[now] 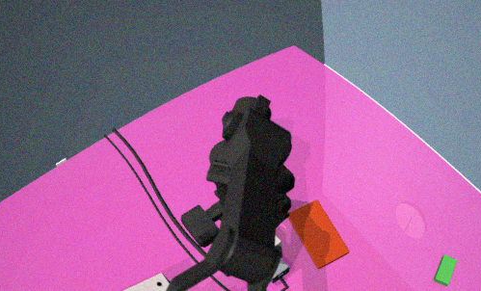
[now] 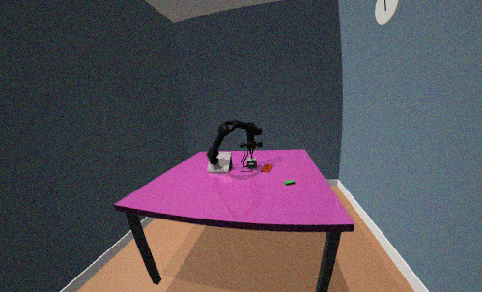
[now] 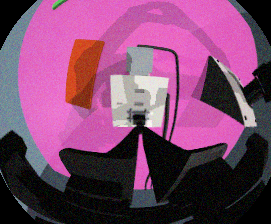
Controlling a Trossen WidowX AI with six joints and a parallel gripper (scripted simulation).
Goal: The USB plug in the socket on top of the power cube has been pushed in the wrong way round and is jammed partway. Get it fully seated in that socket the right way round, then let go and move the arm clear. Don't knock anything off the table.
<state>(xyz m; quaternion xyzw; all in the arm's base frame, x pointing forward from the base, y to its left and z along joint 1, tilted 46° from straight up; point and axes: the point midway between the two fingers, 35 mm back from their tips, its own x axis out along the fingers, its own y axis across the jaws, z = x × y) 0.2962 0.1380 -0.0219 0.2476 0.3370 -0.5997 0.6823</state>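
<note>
Now: gripper tip 20 mm above the dark USB plug. The rest, counted from my gripper tip: small green block (320 mm ahead, 310 mm to the right, 100 mm below); then flat orange-red block (140 mm ahead, 100 mm below, 50 mm to the right).
</note>
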